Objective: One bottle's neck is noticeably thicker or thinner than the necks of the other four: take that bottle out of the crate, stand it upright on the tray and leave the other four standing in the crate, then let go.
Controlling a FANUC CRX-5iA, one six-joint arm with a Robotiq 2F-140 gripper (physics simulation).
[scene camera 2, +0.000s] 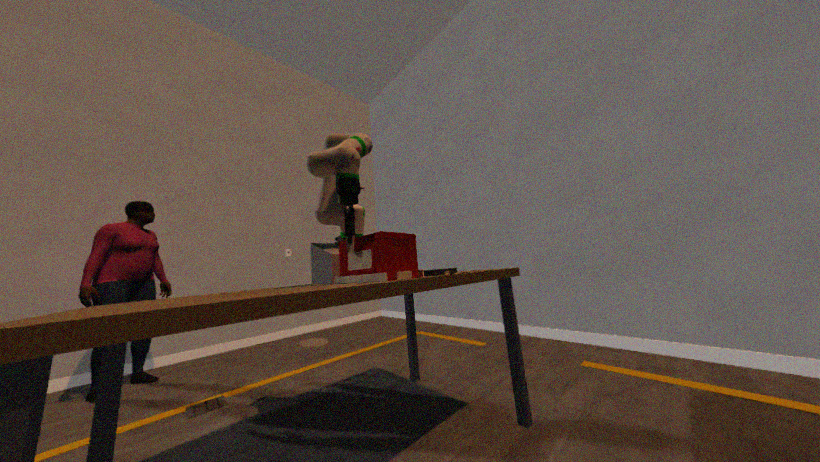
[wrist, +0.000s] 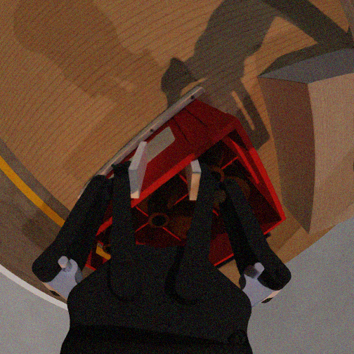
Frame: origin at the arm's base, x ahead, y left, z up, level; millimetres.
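Seen in the pictures: gripper, fingertip midpoint: (scene camera 2: 351,252).
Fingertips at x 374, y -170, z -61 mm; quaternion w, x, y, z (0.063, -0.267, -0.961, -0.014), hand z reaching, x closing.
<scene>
Pixels of each thing's top centre, then the offset from my fingertips to it. "pt": a spot on its surface instead.
- red crate, middle of its top: (scene camera 2: 376,238) dx +40, dy +95, dz +54 mm
- flat black object, middle of its top: (scene camera 2: 424,270) dx +3, dy +377, dz -96 mm
- small light block, surface spot: (scene camera 2: 404,275) pt dx +186, dy +119, dz -108 mm
The red crate (scene camera 2: 394,252) (wrist: 200,120) stands on the table. Dark brown bottles stand in its cells; one bottle mouth (wrist: 159,220) shows below the fingertips in the wrist view. Neck thicknesses cannot be compared in this dim picture. My gripper (scene camera 2: 351,238) (wrist: 165,153) points down at the crate's near side. Its fingers stand apart, one over the outer side by the pale label and one over the cells, with the crate's wall between them. It is shut on the wall; whether a bottle is also pinched is hidden. A flat black object (scene camera 2: 440,271), possibly the tray, lies beyond the crate.
A large grey and wood-coloured box (scene camera 2: 324,264) (wrist: 332,125) stands beside the crate. A pale bar (wrist: 152,131) runs along the crate's labelled side. A small light block (scene camera 2: 404,275) lies near the table edge. A person (scene camera 2: 129,246) stands behind the table.
</scene>
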